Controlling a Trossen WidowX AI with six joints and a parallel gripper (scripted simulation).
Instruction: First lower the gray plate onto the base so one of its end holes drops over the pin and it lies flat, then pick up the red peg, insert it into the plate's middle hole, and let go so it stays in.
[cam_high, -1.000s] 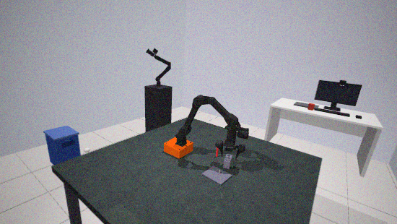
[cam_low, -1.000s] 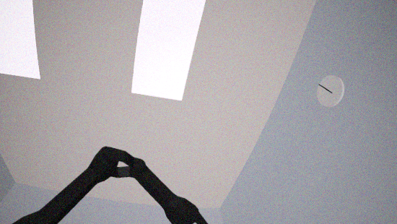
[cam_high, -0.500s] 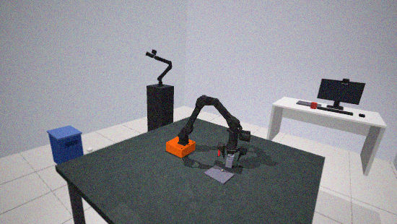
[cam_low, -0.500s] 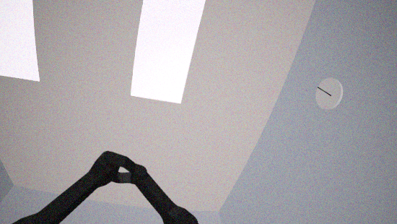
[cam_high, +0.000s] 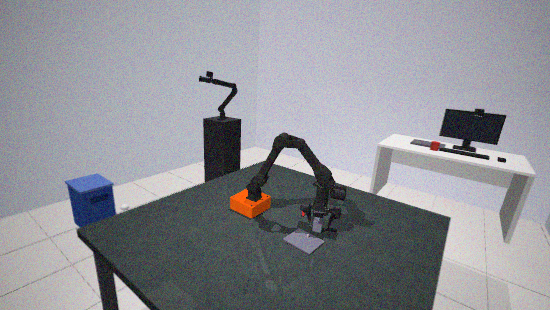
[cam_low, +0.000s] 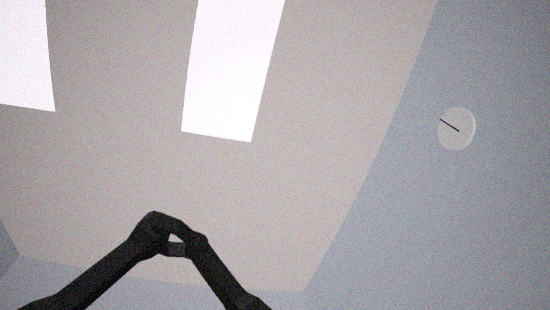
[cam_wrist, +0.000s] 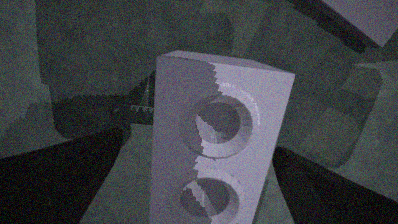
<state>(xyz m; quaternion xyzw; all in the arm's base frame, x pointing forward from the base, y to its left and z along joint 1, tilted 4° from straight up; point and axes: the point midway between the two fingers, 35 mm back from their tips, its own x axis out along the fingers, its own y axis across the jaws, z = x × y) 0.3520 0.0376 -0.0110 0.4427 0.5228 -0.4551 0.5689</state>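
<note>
Right now the gray plate is 30 mm above my gripper tip. From my gripper tip the other things lie so: base: 10 mm behind, 140 mm to the right; red peg: 100 mm behind, 50 mm to the left, 30 mm above.
</note>
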